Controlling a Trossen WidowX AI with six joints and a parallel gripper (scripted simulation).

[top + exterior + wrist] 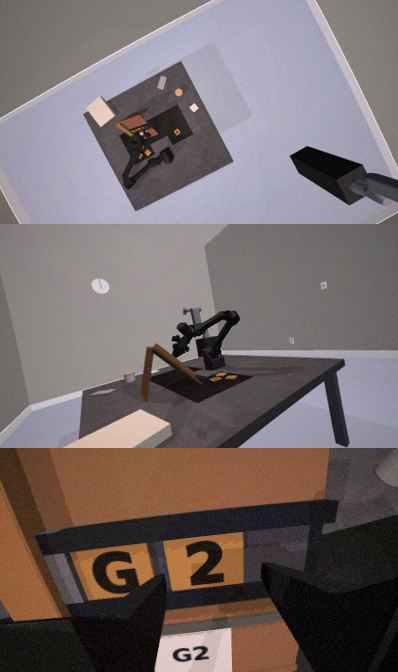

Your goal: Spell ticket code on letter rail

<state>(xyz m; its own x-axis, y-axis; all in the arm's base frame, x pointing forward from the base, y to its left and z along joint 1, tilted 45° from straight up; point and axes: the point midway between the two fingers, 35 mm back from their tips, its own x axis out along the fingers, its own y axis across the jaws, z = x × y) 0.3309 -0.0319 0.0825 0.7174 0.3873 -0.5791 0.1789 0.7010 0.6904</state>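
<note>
The letter tile lies 2 cm ahead of my gripper tip and 2 cm below it. The rest, counted from my gripper tip: grey card (37 cm ahead, 39 cm to the right, 16 cm below); then white ticket (4 cm behind, 3 cm to the left, 9 cm below); then black mat (15 cm behind, 3 cm to the right, 17 cm below).
</note>
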